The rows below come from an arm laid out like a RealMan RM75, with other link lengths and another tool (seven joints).
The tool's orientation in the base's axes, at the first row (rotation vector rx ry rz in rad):
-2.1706 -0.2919 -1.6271
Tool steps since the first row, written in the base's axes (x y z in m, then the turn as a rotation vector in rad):
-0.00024 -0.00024 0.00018 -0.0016 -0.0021 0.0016
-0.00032 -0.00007 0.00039 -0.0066 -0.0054 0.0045
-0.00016 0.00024 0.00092 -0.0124 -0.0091 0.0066
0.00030 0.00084 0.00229 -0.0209 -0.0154 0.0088
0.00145 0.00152 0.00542 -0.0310 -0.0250 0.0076
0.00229 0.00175 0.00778 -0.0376 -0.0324 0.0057
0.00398 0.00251 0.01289 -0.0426 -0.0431 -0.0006
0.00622 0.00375 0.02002 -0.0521 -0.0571 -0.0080
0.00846 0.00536 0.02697 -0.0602 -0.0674 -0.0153
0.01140 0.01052 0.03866 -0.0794 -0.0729 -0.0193
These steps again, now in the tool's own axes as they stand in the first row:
0.00012 0.00008 -0.00036 0.0012 0.0009 -0.0027
0.00028 -0.00014 -0.00040 0.0027 0.0013 -0.0092
0.00081 -0.00046 -0.00025 0.0033 0.0018 -0.0163
0.00220 -0.00108 0.00009 0.0034 0.0036 -0.0270
0.00547 -0.00184 0.00066 -0.0001 0.0084 -0.0397
0.00795 -0.00218 0.00093 -0.0033 0.0127 -0.0482
0.01326 -0.00318 0.00153 -0.0099 0.0215 -0.0558
0.02062 -0.00480 0.00235 -0.0187 0.0316 -0.0685
0.02777 -0.00670 0.00337 -0.0273 0.0390 -0.0783
0.03938 -0.01244 0.00545 -0.0364 0.0370 -0.0964

